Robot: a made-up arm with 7 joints.
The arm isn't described. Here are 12 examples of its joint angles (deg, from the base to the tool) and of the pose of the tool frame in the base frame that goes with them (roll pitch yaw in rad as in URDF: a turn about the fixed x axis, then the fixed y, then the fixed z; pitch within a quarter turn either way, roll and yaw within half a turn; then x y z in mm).
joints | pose
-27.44 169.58 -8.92 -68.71 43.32 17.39 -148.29 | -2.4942 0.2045 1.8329 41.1 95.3 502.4
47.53 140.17 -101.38 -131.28 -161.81 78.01 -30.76 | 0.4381 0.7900 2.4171 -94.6 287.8 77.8
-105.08 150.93 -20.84 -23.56 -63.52 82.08 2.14 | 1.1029 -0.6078 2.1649 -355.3 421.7 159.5
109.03 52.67 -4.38 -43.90 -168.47 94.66 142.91 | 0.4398 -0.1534 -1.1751 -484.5 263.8 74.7
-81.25 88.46 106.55 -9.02 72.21 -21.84 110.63 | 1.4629 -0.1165 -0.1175 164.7 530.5 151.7
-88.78 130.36 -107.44 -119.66 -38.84 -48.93 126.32 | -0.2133 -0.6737 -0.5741 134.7 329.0 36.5
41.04 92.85 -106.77 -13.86 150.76 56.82 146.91 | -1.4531 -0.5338 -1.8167 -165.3 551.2 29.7
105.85 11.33 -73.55 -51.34 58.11 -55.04 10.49 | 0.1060 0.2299 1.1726 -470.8 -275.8 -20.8
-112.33 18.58 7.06 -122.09 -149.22 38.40 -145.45 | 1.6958 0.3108 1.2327 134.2 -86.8 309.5
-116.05 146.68 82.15 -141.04 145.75 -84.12 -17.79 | 0.6614 -0.0159 1.3131 -256.0 56.4 -79.6
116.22 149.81 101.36 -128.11 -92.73 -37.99 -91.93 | -0.6213 0.1622 0.2852 308.5 56.7 -85.9
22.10 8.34 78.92 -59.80 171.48 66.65 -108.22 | -2.4376 -0.7483 -3.0027 -154.8 278.6 -425.2
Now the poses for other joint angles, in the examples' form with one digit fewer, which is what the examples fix.
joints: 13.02 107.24 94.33 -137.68 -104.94 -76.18 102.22
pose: 1.899 0.933 -1.362 30 122 259
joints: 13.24 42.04 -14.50 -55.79 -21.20 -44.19 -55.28
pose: 1.138 0.221 -2.104 91 304 -436
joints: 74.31 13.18 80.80 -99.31 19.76 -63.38 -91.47
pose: 3.060 0.927 0.237 -338 258 -54
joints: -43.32 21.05 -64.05 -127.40 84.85 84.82 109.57
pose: -0.337 0.662 -0.033 233 -164 -162
